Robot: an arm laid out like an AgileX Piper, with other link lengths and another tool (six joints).
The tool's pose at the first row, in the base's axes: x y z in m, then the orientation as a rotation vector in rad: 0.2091 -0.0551 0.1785 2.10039 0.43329 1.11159
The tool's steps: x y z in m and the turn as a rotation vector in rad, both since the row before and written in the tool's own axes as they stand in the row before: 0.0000 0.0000 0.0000 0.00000 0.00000 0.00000; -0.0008 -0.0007 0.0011 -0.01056 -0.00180 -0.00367; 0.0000 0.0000 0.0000 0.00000 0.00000 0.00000; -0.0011 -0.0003 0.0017 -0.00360 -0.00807 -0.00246; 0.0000 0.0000 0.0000 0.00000 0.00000 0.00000; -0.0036 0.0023 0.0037 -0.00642 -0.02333 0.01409; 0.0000 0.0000 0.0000 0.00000 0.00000 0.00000; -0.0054 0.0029 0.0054 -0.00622 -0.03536 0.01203; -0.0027 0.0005 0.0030 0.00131 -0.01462 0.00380; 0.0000 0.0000 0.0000 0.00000 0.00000 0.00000; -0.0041 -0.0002 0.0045 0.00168 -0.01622 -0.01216; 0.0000 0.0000 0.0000 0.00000 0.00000 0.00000; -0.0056 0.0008 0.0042 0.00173 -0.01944 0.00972; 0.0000 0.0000 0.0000 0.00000 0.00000 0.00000
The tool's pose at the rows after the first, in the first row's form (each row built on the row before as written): 0.2091 -0.0551 0.1785 2.10039 0.43329 1.11159; 0.2096 -0.0556 0.1771 2.09048 0.42937 1.10751; 0.2096 -0.0556 0.1771 2.09048 0.42937 1.10751; 0.2104 -0.0568 0.1756 2.09008 0.42566 1.09730; 0.2104 -0.0568 0.1756 2.09008 0.42566 1.09730; 0.2112 -0.0621 0.1738 2.10118 0.39619 1.07999; 0.2112 -0.0621 0.1738 2.10118 0.39619 1.07999; 0.2121 -0.0696 0.1707 2.11667 0.36309 1.04819; 0.2127 -0.0729 0.1683 2.12587 0.35290 1.03439; 0.2127 -0.0729 0.1683 2.12587 0.35290 1.03439; 0.2135 -0.0771 0.1640 2.12991 0.35855 1.00970; 0.2135 -0.0771 0.1640 2.12991 0.35855 1.00970; 0.2130 -0.0827 0.1597 2.14348 0.34004 0.99385; 0.2130 -0.0827 0.1597 2.14348 0.34004 0.99385
